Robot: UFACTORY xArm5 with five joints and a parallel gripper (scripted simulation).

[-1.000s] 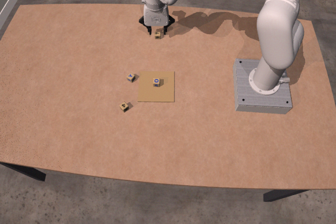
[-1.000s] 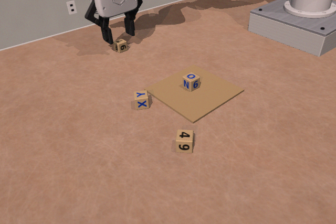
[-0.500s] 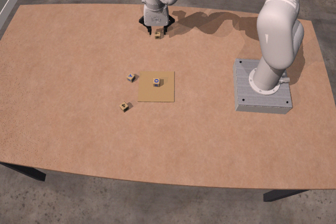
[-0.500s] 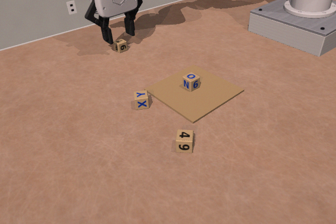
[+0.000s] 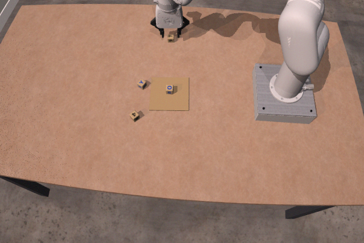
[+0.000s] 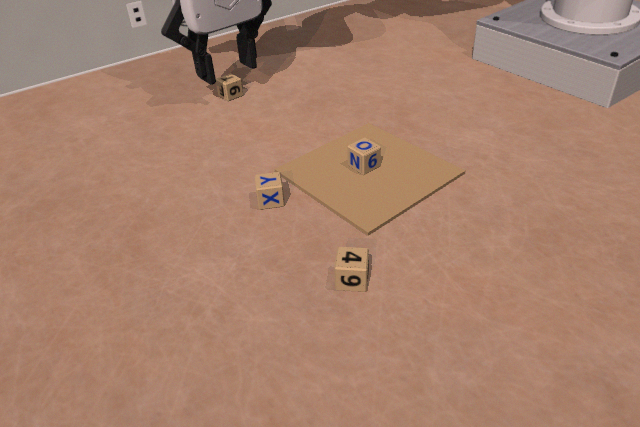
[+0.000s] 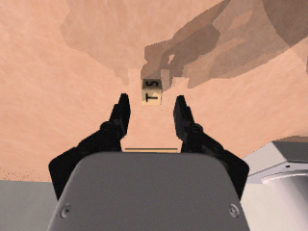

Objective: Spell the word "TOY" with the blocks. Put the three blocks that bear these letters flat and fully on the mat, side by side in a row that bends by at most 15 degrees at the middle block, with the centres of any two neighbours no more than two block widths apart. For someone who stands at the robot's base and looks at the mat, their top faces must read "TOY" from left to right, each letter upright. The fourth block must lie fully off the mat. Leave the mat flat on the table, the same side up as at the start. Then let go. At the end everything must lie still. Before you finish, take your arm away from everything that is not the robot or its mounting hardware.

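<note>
My gripper is now 4 cm above the T block. Round my hand: O block: 1 cm ahead, 25 cm to the left, 3 cm below; tan mat: 1 cm ahead, 26 cm to the left, 5 cm below.
</note>
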